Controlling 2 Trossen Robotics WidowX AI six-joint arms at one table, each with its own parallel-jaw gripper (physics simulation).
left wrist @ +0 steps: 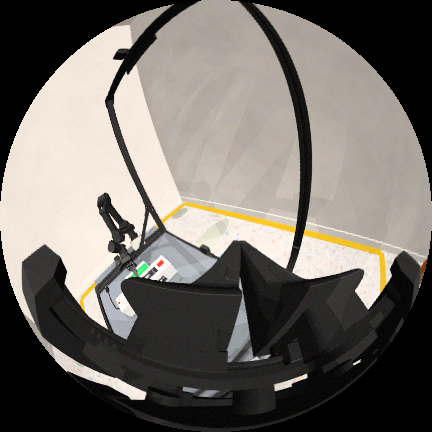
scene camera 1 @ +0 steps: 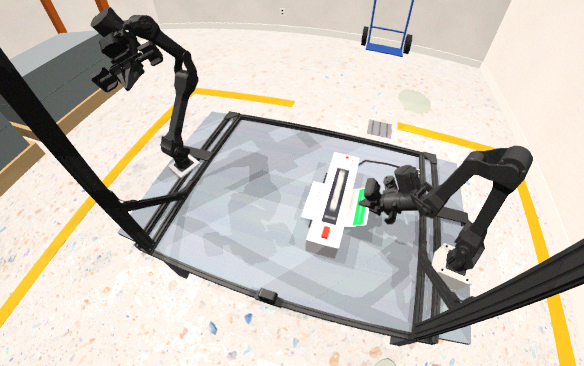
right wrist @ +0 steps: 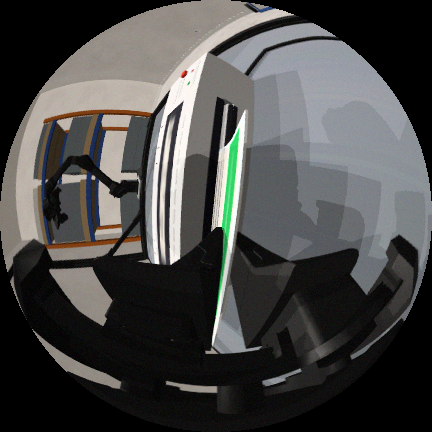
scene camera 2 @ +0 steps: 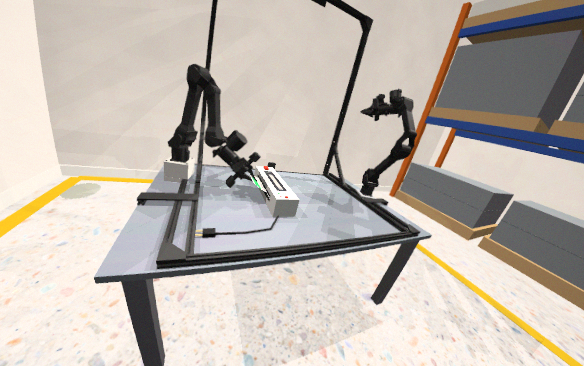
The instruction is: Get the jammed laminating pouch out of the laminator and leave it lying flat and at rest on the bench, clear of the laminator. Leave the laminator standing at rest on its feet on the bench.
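Where they show: left gripper, fingertip midpoint: (left wrist: 237,245) (scene camera 1: 127,89) (right wrist: 57,228) (scene camera 2: 360,111); right gripper, fingertip midpoint: (scene camera 1: 358,203) (right wrist: 222,232) (scene camera 2: 256,182); left arm's base, origin of the base link: (scene camera 1: 183,164) (right wrist: 137,186) (scene camera 2: 366,193); right arm's base, origin of the base link: (left wrist: 133,236) (scene camera 1: 456,262) (scene camera 2: 180,159).
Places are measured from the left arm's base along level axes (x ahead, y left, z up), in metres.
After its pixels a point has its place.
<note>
The white laminator (scene camera 1: 336,196) @[y 0.206, x 0.582, z 0.052 m] (scene camera 2: 286,207) @[y 0.391, x 0.511, z 0.017 m] (left wrist: 168,269) @[y 0.051, x 0.587, z 0.028 m] (right wrist: 195,175) @[y 0.265, x 0.609, z 0.041 m] stands upright on the bench; its feet are hidden. The laminating pouch (scene camera 1: 359,207) @[y 0.224, x 0.661, z 0.040 m] (scene camera 2: 257,184) @[y 0.276, x 0.643, z 0.039 m] (left wrist: 142,268) @[y 0.192, x 0.677, z 0.039 m] (right wrist: 231,175) @[y 0.279, x 0.646, z 0.041 m], white with a green band, sticks out of the slot on the side facing my right arm. My right gripper (scene camera 1: 364,203) @[y 0.240, x 0.650, z 0.034 m] (scene camera 2: 252,175) @[y 0.240, x 0.650, z 0.034 m] (right wrist: 222,232) @[y 0.240, x 0.650, z 0.034 m] is shut on the pouch's outer edge, close beside the laminator. A flat white piece (scene camera 1: 313,201) @[y 0.169, x 0.520, z 0.012 m] projects from the opposite side; whether it is pouch or tray I cannot tell. My left gripper (scene camera 1: 128,88) @[y -0.112, x 0.156, z 0.456 m] (scene camera 2: 364,112) @[y -0.112, x 0.156, z 0.456 m] (left wrist: 237,245) @[y -0.112, x 0.156, z 0.456 m] is shut and empty, high beyond the bench's left side.
A black power cord (scene camera 1: 380,161) @[y 0.518, x 0.614, z -0.022 m] (scene camera 2: 245,232) @[y 0.533, x 0.636, z -0.022 m] runs from the laminator's end to a plug (scene camera 2: 209,232) @[y 0.573, x 0.735, z -0.014 m] on the bench. A black rail frame borders the bench, with uprights at its sides. A small black block (scene camera 1: 267,295) @[y -0.166, x 0.611, z 0.026 m] sits on the near rail in scene camera 1.
</note>
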